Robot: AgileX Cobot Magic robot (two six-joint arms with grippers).
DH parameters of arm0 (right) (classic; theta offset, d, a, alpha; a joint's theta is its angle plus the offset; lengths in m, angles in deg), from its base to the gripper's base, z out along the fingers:
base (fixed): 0 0 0 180
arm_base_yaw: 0 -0.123 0 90
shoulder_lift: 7.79 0 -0.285 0
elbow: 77.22 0 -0.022 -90
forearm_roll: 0 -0.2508 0 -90
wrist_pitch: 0 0 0.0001 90
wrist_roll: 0 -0.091 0 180
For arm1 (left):
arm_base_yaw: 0 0.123 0 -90
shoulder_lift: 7.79 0 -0.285 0
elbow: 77.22 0 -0.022 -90
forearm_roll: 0 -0.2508 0 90
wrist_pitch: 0 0 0.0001 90
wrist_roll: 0 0.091 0 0
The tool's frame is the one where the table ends.
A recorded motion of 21 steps. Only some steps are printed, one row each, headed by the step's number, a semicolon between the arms.
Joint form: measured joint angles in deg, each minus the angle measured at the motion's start. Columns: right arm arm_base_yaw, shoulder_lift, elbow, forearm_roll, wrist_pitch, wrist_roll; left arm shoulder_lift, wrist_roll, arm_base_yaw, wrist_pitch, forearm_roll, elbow.
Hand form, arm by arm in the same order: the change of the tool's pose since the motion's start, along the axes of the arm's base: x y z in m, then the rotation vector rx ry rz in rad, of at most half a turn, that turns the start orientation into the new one. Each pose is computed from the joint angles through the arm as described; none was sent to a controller.
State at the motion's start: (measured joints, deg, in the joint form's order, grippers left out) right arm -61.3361 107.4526 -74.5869 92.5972 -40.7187 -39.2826; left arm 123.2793 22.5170 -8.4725 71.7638 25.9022 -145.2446
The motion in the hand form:
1: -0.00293 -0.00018 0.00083 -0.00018 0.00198 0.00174; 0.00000 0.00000 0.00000 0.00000 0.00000 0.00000
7: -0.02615 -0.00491 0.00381 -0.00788 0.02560 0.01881; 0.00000 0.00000 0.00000 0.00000 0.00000 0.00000
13: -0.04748 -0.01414 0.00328 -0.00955 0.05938 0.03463; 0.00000 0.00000 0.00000 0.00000 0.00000 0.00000
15: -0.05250 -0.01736 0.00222 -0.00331 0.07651 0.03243; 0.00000 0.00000 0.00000 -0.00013 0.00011 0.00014
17: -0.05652 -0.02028 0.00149 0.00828 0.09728 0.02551; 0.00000 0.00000 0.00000 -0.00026 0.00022 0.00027
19: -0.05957 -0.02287 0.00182 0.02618 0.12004 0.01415; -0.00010 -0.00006 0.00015 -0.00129 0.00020 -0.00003
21: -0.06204 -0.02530 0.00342 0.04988 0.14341 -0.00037; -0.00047 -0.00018 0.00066 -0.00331 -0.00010 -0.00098
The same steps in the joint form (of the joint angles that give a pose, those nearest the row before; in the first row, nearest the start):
1: -0.38 -0.38 0.33 -0.35 -0.20 0.18; 0.00 0.00 0.00 0.00 0.00 0.00
7: -3.21 -3.59 3.84 -2.93 -1.35 1.28; 0.00 0.00 0.00 0.00 0.00 0.00
13: -5.61 -7.03 8.17 -5.15 -1.84 1.26; 0.00 0.00 0.00 0.00 0.00 0.00
15: -6.13 -7.91 9.35 -6.12 -1.90 0.91; 0.00 -0.01 0.00 0.00 0.00 0.00
17: -6.52 -8.67 10.24 -7.42 -1.93 0.53; 0.00 -0.02 0.00 0.00 0.00 0.00
19: -6.80 -9.38 10.79 -9.01 -1.97 0.16; -0.01 -0.04 0.00 0.00 0.06 0.00
21: -6.99 -10.11 11.06 -10.79 -2.04 -0.21; -0.07 -0.05 0.00 0.02 0.18 0.00

